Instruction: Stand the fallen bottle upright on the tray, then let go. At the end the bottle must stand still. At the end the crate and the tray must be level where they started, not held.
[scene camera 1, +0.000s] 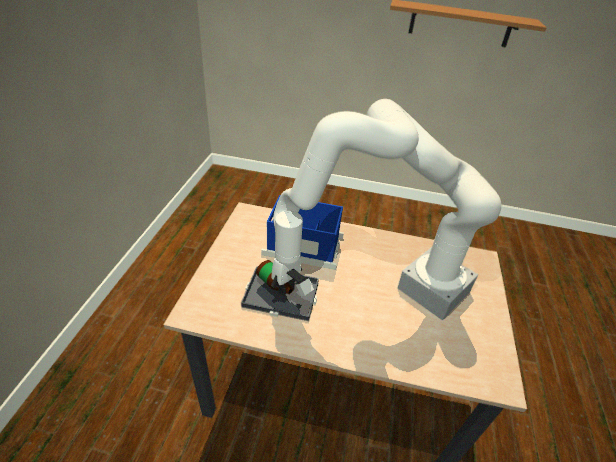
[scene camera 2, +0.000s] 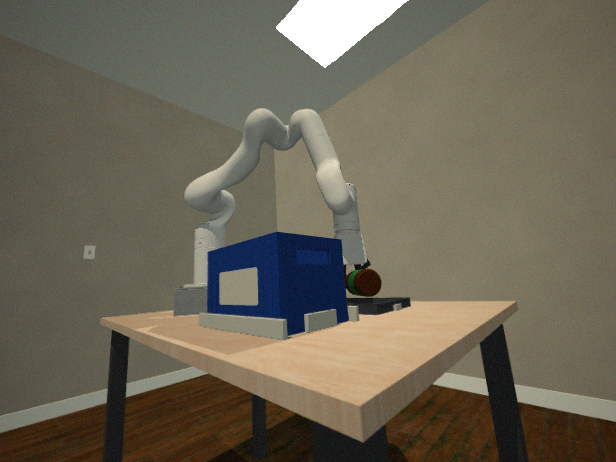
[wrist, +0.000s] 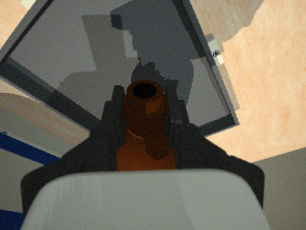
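Scene camera 1 shows my gripper (scene camera 1: 286, 290) and a dark grey tray (scene camera 1: 258, 296). Visible in scene camera 2: a bottle (scene camera 2: 366, 282), the tray (scene camera 2: 372, 306) and my gripper (scene camera 2: 352, 287). In the wrist view, the tray (wrist: 69, 63), the bottle (wrist: 145, 148) and my gripper (wrist: 145, 98) are visible.
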